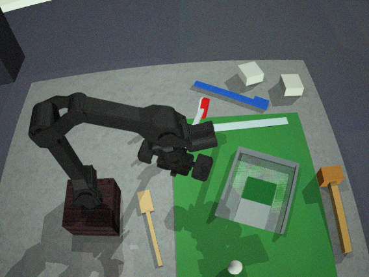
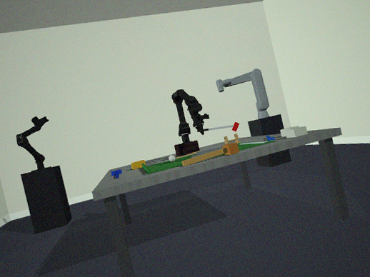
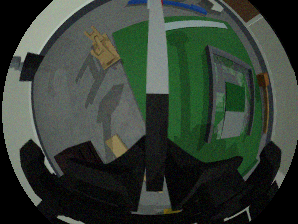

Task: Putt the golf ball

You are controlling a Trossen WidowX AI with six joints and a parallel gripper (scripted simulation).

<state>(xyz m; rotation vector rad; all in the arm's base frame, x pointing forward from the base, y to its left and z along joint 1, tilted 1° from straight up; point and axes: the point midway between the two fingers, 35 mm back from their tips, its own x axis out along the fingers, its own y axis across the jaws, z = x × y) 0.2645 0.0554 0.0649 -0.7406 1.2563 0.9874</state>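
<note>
Now: the tan paddle 12 cm below my gripper tip, 10 cm to the right of it and 10 cm behind it. From my gripper tip the other things lie so: green mat 21 cm ahead, 12 cm below, 11 cm to the right; wooden stand 22 cm to the left, 9 cm below, 5 cm behind; red putter 11 cm to the left, 5 cm ahead, 2 cm above.
</note>
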